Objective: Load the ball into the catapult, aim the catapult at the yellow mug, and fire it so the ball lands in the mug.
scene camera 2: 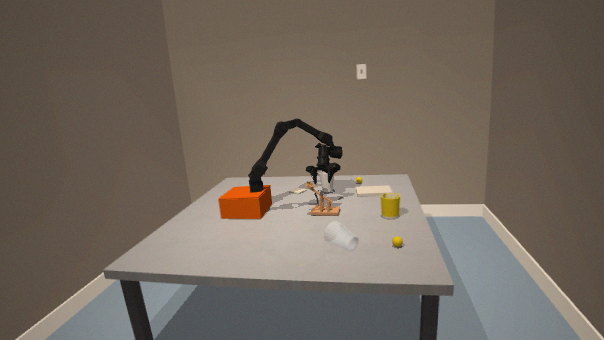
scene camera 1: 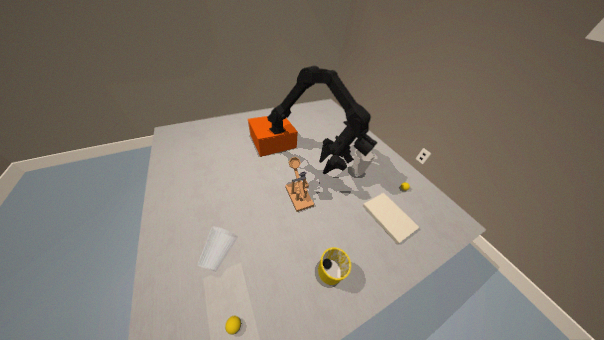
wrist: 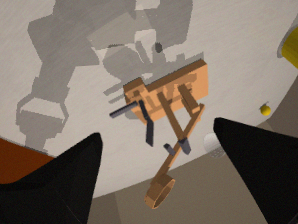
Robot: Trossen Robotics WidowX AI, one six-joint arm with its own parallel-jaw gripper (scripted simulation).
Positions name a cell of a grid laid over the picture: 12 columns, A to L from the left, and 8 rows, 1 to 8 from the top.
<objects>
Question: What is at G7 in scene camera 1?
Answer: A yellow mug.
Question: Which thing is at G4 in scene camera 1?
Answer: My gripper.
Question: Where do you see a beige board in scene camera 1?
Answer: H6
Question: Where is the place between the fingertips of my gripper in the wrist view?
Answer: At G5
</objects>
